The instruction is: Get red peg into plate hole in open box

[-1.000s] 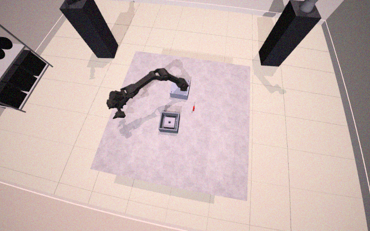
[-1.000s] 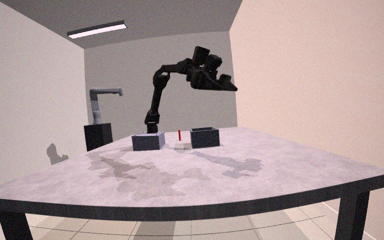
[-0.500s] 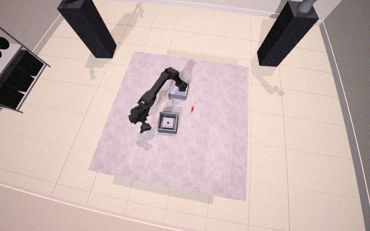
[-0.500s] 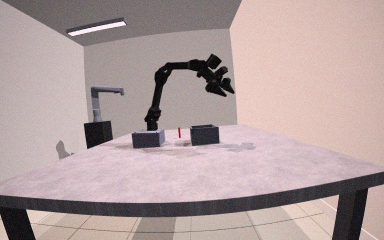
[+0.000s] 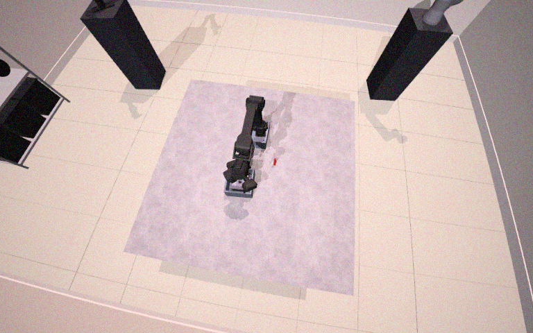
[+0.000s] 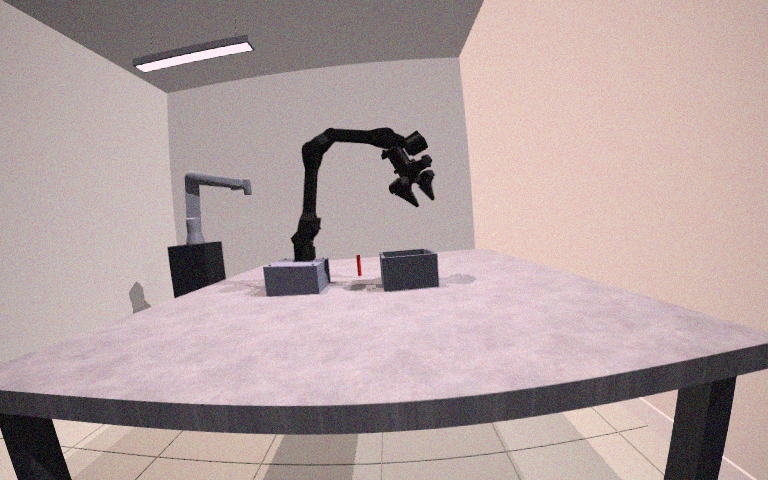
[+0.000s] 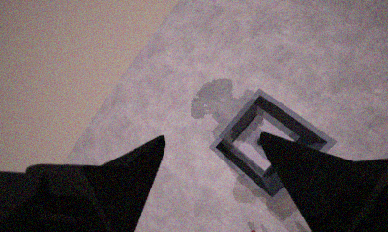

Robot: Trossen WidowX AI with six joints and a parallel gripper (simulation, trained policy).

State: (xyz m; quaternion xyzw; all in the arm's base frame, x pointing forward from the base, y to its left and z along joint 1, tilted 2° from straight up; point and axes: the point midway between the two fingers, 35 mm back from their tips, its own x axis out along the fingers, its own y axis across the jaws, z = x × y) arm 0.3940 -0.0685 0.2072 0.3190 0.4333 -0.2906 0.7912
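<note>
Right now the red peg is 23 cm behind my gripper tip, 18 cm to the left of it and 21 cm below it. Round my gripper tip: grey box: 8 cm behind, 3 cm to the right, 22 cm below.
</note>
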